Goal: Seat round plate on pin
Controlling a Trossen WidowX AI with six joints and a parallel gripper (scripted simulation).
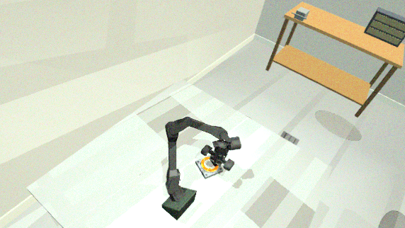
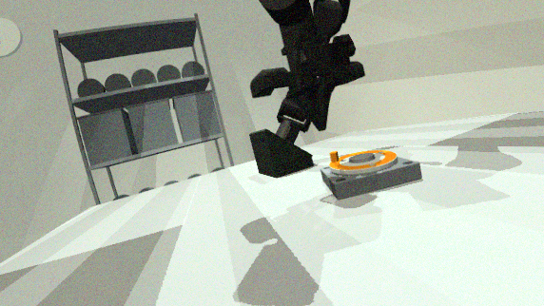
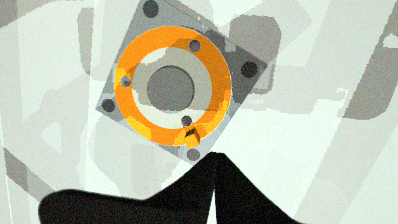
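My gripper tip is now 7 cm above the square grey base, 4 cm to the right of it and 3 cm short of it.
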